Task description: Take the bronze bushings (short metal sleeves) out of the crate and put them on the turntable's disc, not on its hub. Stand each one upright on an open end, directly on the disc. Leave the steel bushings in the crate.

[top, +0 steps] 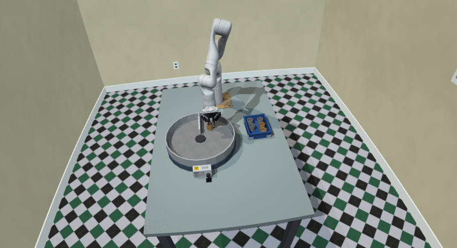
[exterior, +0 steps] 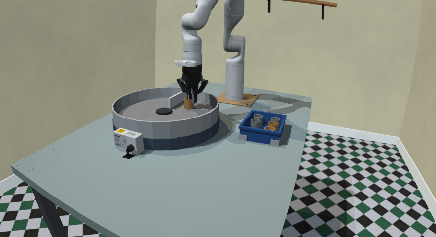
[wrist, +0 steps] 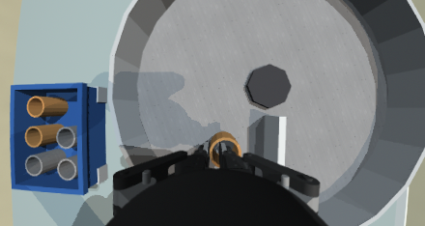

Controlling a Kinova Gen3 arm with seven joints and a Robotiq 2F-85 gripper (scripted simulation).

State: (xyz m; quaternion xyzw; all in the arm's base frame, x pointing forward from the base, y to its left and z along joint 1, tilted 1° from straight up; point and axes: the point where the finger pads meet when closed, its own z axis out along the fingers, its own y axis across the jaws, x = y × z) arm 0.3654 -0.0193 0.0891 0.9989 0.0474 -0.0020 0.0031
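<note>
The blue crate lies 30 mm behind my hand, 290 mm to the left of it and 70 mm below it. From my hand the other things lie so: turntable disc: 100 mm ahead, 70 mm to the right, 40 mm below.
</note>
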